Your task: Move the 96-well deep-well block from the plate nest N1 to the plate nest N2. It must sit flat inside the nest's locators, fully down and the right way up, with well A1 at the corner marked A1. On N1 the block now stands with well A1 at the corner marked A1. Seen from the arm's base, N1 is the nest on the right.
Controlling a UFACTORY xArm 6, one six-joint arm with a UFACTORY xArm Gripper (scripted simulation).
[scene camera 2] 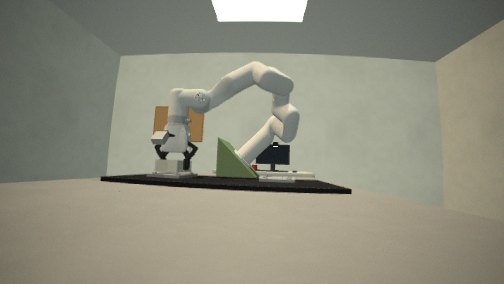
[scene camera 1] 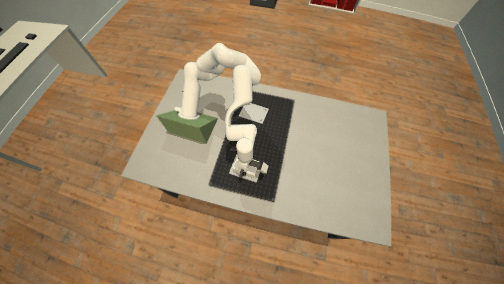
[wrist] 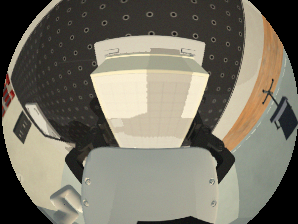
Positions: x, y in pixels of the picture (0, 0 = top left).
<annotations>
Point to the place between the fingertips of my gripper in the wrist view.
At 149, 106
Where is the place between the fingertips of my gripper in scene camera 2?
174, 169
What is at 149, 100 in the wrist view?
A deep-well block.
</annotations>
